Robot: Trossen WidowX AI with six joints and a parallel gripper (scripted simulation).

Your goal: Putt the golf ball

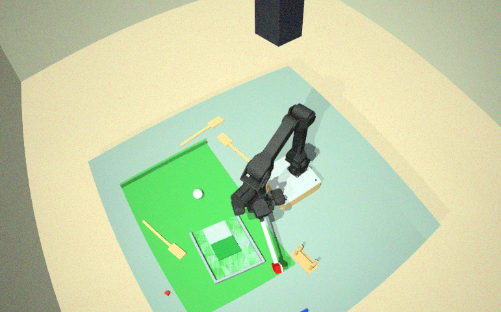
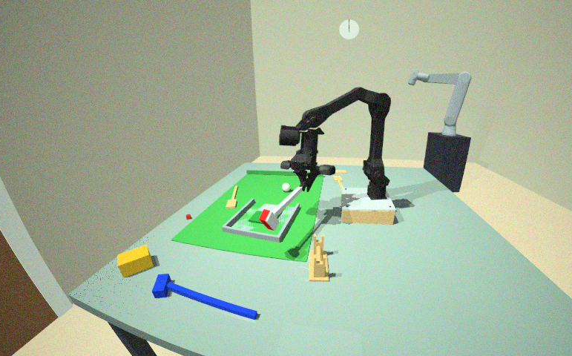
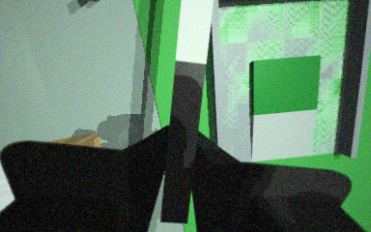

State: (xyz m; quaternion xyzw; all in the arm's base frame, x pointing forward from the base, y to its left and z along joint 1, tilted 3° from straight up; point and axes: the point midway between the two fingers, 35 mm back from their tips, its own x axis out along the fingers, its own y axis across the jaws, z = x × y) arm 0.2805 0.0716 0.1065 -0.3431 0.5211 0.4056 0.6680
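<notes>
My gripper tip is now 5 cm short of the red putter, 11 cm to the right of it and 2 cm below it. Round my gripper tip: grey frame: 16 cm ahead, 12 cm below; then wooden stand: 4 cm behind, 24 cm to the left, 9 cm below; then green mat: 18 cm ahead, 18 cm to the right, 12 cm below.
</notes>
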